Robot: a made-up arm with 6 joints.
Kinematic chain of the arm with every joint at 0, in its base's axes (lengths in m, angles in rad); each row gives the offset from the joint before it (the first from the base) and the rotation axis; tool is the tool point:
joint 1: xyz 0 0 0.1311 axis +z
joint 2: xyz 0 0.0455 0 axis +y
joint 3: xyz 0 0 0.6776 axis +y
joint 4: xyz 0 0 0.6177 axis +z
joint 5: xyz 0 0 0 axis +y
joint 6: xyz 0 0 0.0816 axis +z
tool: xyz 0 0 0
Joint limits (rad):
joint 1: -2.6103..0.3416
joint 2: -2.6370..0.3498
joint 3: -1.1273..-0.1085
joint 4: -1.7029..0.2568
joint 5: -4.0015..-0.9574
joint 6: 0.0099..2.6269
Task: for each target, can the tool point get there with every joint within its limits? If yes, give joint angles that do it. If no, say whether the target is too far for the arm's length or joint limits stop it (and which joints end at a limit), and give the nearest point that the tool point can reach.
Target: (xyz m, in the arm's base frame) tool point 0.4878 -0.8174 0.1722
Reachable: no: joint limits stop it (at a limit: joint 2, joint 3) | nearest point 0.2140 -0.3586 1.2938 | short by 1.242 m
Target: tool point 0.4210 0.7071 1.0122
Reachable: yes | joints -2.0019 -0.5704 -0.3739 -1.2556 -2.5774 1.8651
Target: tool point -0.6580 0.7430 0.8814
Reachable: yes | joints -0.7370 -0.7377 -0.3247 -0.9901 -1.9846 0.9467
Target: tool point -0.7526 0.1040 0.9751
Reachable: yes | joints -0.0766 -0.4104 -0.7437 0.1037 -3.2172 0.9936
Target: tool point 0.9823 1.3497 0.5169
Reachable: no: too far | nearest point 0.7714 1.0599 0.4341 | short by 0.368 m
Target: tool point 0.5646 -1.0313 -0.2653
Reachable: no: joint limits stop it (at a limit: joint 2, joint 3) | nearest point 0.0601 -0.1099 -0.9206 | short by 1.238 m
